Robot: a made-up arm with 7 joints. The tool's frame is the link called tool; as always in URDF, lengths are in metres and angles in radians.
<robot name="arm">
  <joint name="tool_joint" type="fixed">
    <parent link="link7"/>
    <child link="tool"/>
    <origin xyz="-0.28 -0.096 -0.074" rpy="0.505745 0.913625 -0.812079"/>
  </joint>
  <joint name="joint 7" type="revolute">
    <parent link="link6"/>
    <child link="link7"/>
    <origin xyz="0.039 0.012 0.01"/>
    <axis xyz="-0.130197 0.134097 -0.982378"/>
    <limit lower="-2.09" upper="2.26" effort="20" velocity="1.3"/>
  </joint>
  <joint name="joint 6" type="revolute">
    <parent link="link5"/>
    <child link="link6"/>
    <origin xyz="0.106 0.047 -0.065"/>
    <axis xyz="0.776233 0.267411 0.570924"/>
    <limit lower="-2.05" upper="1.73" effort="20" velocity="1.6"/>
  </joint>
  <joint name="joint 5" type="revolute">
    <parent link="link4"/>
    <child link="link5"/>
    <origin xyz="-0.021 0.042 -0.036"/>
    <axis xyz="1 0 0"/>
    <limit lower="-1.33" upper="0.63" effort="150" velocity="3"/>
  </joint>
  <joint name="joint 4" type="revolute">
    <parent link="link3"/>
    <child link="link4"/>
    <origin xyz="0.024 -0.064 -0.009"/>
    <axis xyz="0 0 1"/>
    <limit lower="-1.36" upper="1.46" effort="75" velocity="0.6"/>
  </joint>
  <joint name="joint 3" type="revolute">
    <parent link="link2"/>
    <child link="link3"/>
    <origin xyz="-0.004 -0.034 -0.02"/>
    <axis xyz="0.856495 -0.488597 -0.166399"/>
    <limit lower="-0.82" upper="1.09" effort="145" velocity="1.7"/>
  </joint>
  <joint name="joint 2" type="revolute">
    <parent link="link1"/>
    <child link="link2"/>
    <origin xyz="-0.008 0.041 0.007"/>
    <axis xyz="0 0 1"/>
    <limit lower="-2.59" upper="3.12" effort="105" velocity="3"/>
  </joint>
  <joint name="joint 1" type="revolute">
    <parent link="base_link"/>
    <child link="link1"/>
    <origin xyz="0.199 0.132 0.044"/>
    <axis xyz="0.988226 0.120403 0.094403"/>
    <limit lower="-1.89" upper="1.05" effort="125" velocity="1.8"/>
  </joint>
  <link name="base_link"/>
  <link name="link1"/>
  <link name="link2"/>
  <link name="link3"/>
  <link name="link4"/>
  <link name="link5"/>
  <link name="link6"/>
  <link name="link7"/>
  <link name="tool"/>
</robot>
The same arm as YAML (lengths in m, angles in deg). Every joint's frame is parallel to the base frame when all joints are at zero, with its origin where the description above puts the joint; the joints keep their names.
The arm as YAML. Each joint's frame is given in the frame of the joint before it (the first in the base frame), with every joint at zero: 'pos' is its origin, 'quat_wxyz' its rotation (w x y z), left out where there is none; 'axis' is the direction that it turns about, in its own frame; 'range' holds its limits. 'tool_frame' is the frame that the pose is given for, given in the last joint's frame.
length_unit: m
angle_unit: deg
joints:
  - joint: joint 1
    pos: [0.199, 0.132, 0.044]
    axis: [0.988226, 0.120403, 0.094403]
    range: [-108.29, 60.16]
  - joint: joint 2
    pos: [-0.008, 0.041, 0.007]
    axis: "+z"
    range: [-148.4, 178.76]
  - joint: joint 3
    pos: [-0.004, -0.034, -0.02]
    axis: [0.856495, -0.488597, -0.166399]
    range: [-46.98, 62.45]
  - joint: joint 4
    pos: [0.024, -0.064, -0.009]
    axis: "+z"
    range: [-77.92, 83.65]
  - joint: joint 5
    pos: [-0.021, 0.042, -0.036]
    axis: "+x"
    range: [-76.2, 36.1]
  - joint: joint 6
    pos: [0.106, 0.047, -0.065]
    axis: [0.776233, 0.267411, 0.570924]
    range: [-117.46, 99.12]
  - joint: joint 7
    pos: [0.039, 0.012, 0.01]
    axis: [-0.130197, 0.134097, -0.982378]
    range: [-119.75, 129.49]
tool_frame:
  pos: [-0.28, -0.096, -0.074]
  quat_wxyz: [0.754685, 0.374955, 0.303654, -0.444583]

